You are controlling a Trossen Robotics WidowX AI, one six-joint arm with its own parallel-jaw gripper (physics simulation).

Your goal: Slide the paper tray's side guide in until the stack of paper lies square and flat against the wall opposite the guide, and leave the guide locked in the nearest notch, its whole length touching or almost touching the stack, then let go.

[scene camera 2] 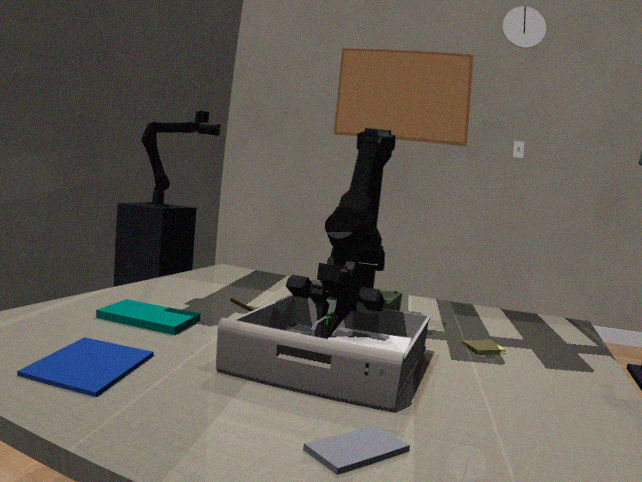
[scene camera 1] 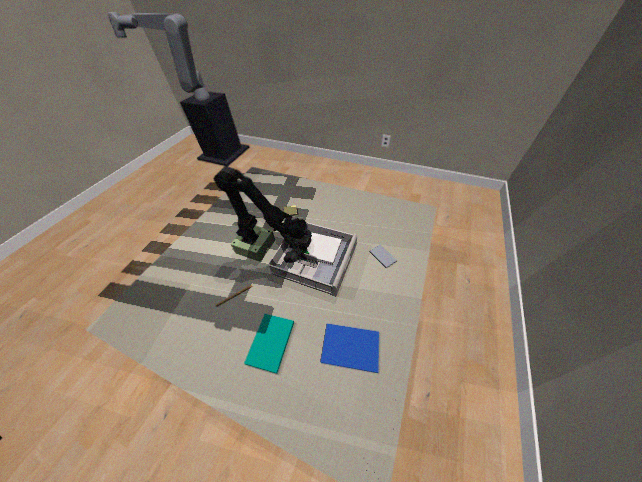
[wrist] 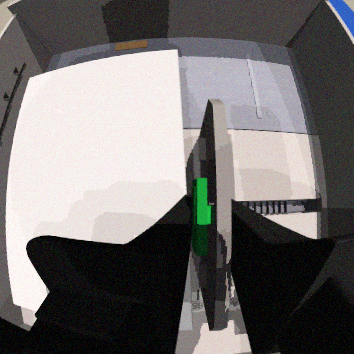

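Pixels of known places: gripper, fingertip midpoint: (scene camera 2: pixel 323 334) (scene camera 1: pixel 307 257); arm's base at its link origin: (scene camera 1: pixel 250 238).
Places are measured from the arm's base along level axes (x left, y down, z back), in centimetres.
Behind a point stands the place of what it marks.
Observation:
The grey paper tray (scene camera 1: pixel 346 267) @(x 4.1, y 4.5, z -49.8 cm) (scene camera 2: pixel 248 352) @(x -4.3, y 2.7, z -50.1 cm) (wrist: pixel 225 22) @(x -1.1, y 3.9, z -48.2 cm) holds a white paper stack (scene camera 1: pixel 329 248) @(x 10.9, y 3.4, z -38.5 cm) (scene camera 2: pixel 383 343) @(x 12.9, y 3.4, z -28.0 cm) (wrist: pixel 100 140) @(x 8.9, y 3.4, z -34.7 cm). In the wrist view the stack lies flat near the left wall; whether it touches that wall cannot be told. The side guide (wrist: pixel 219 150) @(x 1.5, y -0.2, z -32.9 cm) stands upright right of the stack, with a visible gap between them along the far part. Its green latch (scene camera 2: pixel 327 320) @(x 2.4, y -0.1, z -31.6 cm) (wrist: pixel 201 200) @(x 2.3, y -0.5, z -30.8 cm) faces the stack. My gripper (scene camera 1: pixel 305 255) @(x 1.8, y 3.0, z -30.8 cm) (scene camera 2: pixel 325 326) @(x 1.8, y 3.0, z -30.8 cm) (wrist: pixel 203 201) @(x 1.8, y 3.0, z -30.8 cm) is shut on the guide, its left finger between guide and stack. The fingers hide the near part of the gap.
A dark notched strip (wrist: pixel 275 206) @(x -5.1, y 6.8, z -30.3 cm) runs across the tray floor right of the guide. Around the tray lie a blue panel (scene camera 1: pixel 350 347) @(x -28.3, y 7.0, z -62.8 cm) (scene camera 2: pixel 85 365) @(x -26.9, y 6.9, z -64.7 cm), a teal block (scene camera 1: pixel 270 343) @(x -38.9, y 5.9, z -33.7 cm) (scene camera 2: pixel 147 315) @(x -36.5, y 5.9, z -35.6 cm), a grey slab (scene camera 1: pixel 382 256) @(x 18.0, y 6.7, z -63.8 cm) (scene camera 2: pixel 356 448) @(x 18.9, y 6.7, z -65.0 cm), a yellow pad (scene camera 1: pixel 290 210) @(x 31.6, y 6.8, z -5.1 cm) (scene camera 2: pixel 483 347) @(x 31.7, y 6.7, z -7.3 cm) and a brown stick (scene camera 1: pixel 233 295) @(x -27.2, y 7.1, z -6.8 cm).

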